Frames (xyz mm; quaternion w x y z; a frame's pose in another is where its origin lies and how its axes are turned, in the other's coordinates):
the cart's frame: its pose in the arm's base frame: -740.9 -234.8 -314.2 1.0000 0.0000 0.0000 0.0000
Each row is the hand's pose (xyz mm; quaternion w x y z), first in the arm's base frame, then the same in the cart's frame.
Working: the arm's base frame: its pose in the cart's frame: 740.9 234.8 314.2 1.0000 0.0000 0.0000 0.0000

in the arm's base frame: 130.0 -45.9 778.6 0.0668 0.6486 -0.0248 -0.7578
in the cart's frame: 870.9 188.9 1092.8 0.0668 0.6486 -0.0248 -0.7578
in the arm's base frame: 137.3 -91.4 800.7 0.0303 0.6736 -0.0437 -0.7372
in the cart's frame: 878.2 143.4 1114.9 0.0303 0.6736 -0.0437 -0.7372
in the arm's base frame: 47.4 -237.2 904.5 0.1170 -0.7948 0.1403 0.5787
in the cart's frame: 788.3 -2.4 1218.7 0.1170 -0.7948 0.1403 0.5787
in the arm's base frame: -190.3 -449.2 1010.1 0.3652 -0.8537 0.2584 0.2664
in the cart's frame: 550.6 -214.4 1324.3 0.3652 -0.8537 0.2584 0.2664
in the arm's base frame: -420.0 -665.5 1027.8 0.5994 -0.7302 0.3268 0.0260
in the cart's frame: 320.9 -430.7 1342.0 0.5994 -0.7302 0.3268 0.0260
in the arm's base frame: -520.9 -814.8 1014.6 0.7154 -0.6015 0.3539 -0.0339
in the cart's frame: 220.0 -580.0 1328.8 0.7154 -0.6015 0.3539 -0.0339
